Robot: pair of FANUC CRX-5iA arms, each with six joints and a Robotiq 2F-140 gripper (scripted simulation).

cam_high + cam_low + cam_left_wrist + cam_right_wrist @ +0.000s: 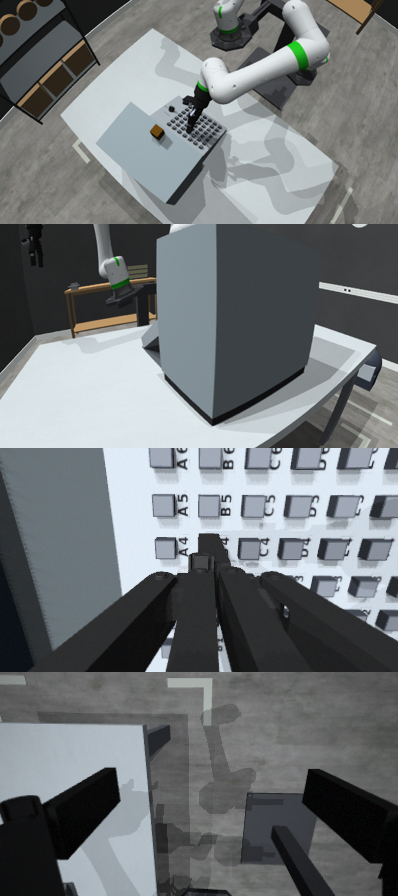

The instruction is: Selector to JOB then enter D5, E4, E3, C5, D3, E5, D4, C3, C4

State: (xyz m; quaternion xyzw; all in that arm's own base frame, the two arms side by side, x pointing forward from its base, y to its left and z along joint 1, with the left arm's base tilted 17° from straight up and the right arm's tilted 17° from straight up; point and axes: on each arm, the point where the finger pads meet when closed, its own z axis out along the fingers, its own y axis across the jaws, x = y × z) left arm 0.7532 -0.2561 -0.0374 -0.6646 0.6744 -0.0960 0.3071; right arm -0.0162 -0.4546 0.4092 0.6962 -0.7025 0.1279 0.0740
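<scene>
The key C4 is 5 cm below my left hand and 1 cm behind it. Also, from my left hand: key D5: 6 cm below, 5 cm behind, 3 cm to the right; then key C5: 5 cm below, 3 cm to the right, 2 cm behind; then key D4: 6 cm below, 4 cm behind, 1 cm to the left.
</scene>
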